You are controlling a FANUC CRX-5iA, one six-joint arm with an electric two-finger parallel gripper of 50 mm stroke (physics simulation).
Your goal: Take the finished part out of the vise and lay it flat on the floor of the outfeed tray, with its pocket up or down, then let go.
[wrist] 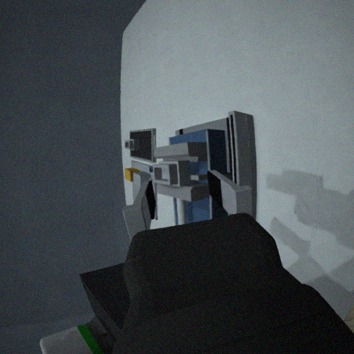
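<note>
The finished part [183, 173] is a grey block with a rectangular pocket, seen at a slant near the middle of the wrist view. It sits between the two grey jaws of the vise [216, 145], which has a blue body. My gripper [180, 187] is open and empty. In the picture one finger is left of the part and the other right of it; how far the tips are from the part in depth I cannot tell. The outfeed tray [154, 145], dark-floored with a grey rim, is at the left beyond the vise, and a small grey block shows at it.
A yellow block [131, 174] shows at the left, just behind my left finger, near a grey plate that the finger partly hides. The vise's grey side wall [243, 150] rises at the right. Shadows fall on the pale table [300, 100] at the right. The table's edge runs down the left.
</note>
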